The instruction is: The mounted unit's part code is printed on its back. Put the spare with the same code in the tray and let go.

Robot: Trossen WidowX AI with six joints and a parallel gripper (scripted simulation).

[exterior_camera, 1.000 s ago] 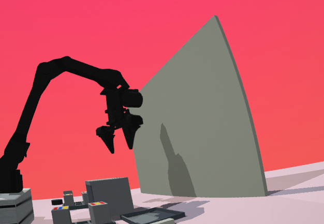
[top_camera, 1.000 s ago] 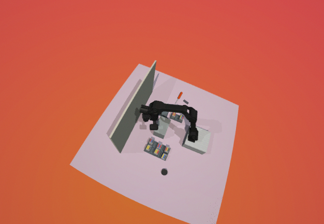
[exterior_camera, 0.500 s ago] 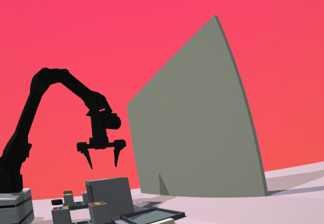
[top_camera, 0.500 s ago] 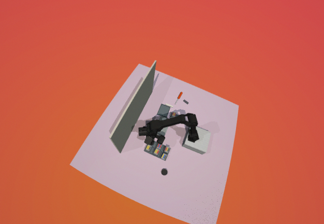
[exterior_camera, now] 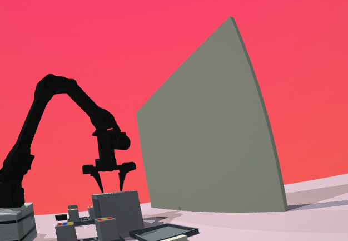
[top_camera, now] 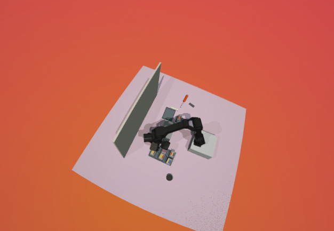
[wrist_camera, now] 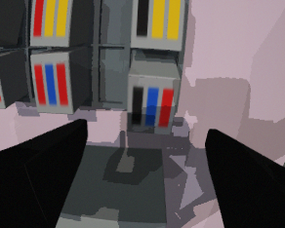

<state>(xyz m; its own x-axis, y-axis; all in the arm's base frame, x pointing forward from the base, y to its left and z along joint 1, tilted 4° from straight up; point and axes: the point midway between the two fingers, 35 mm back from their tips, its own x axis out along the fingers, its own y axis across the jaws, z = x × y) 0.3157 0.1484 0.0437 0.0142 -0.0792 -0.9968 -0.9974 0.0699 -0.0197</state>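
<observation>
The dark tray is 1 cm ahead of my gripper tip, 35 cm to the right of it and 9 cm below it. From my gripper tip the other things lie so: tall grey-green panel (21 cm ahead, 16 cm to the right, 13 cm above); mounted unit (4 cm behind, 15 cm to the right, 5 cm below); black disc (19 cm behind, 20 cm to the left, 9 cm below).
</observation>
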